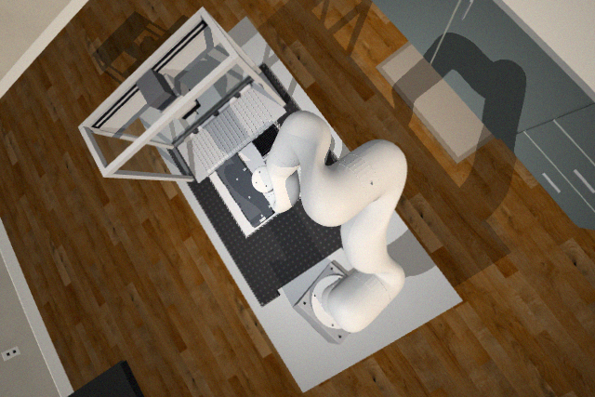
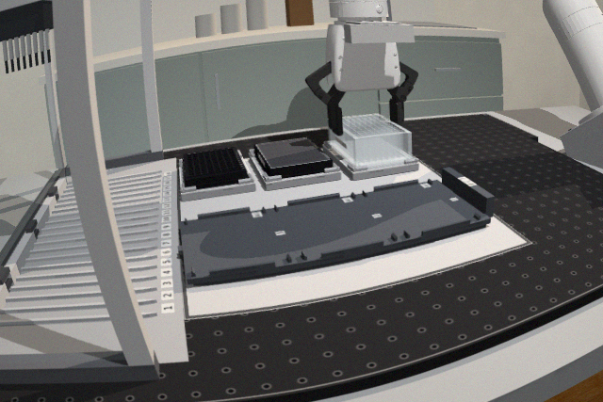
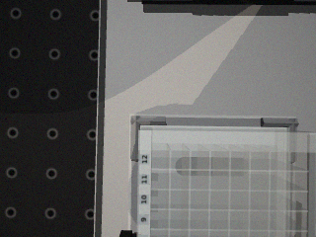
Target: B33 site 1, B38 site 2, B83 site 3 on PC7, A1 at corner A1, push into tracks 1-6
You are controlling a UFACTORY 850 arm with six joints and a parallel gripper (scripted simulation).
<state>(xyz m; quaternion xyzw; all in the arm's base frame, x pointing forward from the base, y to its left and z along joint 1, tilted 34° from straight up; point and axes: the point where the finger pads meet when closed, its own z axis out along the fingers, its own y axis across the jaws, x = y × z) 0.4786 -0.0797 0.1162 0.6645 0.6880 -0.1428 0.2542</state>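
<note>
Right now the clear deep-well block B83 is 2 cm below my hand. From my hand the other things lie so: perforated dark deck: 12 cm to the left, 10 cm ahead, 6 cm below; then black welled plate: 22 cm ahead, 4 cm below, 2 cm to the right; then grey nest S1: 5 cm below.
</note>
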